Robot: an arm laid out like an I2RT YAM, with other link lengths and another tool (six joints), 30 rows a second.
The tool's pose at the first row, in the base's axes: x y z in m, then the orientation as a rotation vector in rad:
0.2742 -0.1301 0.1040 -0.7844 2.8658 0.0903
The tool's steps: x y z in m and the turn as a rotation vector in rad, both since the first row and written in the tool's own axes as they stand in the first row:
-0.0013 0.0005 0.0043 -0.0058 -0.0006 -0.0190
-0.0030 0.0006 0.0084 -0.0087 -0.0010 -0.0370
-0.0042 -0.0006 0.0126 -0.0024 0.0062 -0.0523
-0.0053 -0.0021 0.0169 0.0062 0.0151 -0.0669
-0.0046 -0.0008 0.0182 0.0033 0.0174 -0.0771
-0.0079 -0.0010 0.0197 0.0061 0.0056 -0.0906
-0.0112 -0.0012 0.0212 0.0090 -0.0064 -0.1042
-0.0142 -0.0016 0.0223 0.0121 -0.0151 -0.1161
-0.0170 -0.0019 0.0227 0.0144 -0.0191 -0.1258
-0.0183 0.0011 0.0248 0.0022 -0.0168 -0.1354
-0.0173 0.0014 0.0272 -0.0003 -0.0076 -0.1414
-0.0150 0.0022 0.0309 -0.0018 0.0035 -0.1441
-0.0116 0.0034 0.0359 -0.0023 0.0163 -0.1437
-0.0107 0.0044 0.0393 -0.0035 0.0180 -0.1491
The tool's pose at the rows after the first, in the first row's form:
0.2757 -0.1286 0.1000 -0.8124 2.8582 0.0965
0.2777 -0.1272 0.0963 -0.8384 2.8505 0.0985
0.2799 -0.1272 0.0923 -0.8609 2.8492 0.0848
0.2822 -0.1275 0.0883 -0.8825 2.8493 0.0672
0.2812 -0.1266 0.0869 -0.8982 2.8471 0.0693
0.2843 -0.1250 0.0860 -0.9132 2.8293 0.0679
0.2874 -0.1234 0.0851 -0.9280 2.8111 0.0665
0.2903 -0.1221 0.0846 -0.9413 2.7968 0.0637
0.2929 -0.1209 0.0847 -0.9531 2.7879 0.0607
0.2928 -0.1175 0.0829 -0.9696 2.7873 0.0760
0.2921 -0.1175 0.0803 -0.9814 2.7931 0.0754
0.2903 -0.1175 0.0763 -0.9890 2.8022 0.0731
0.2875 -0.1177 0.0708 -0.9927 2.8142 0.0691
0.2868 -0.1169 0.0673 -1.0011 2.8132 0.0695

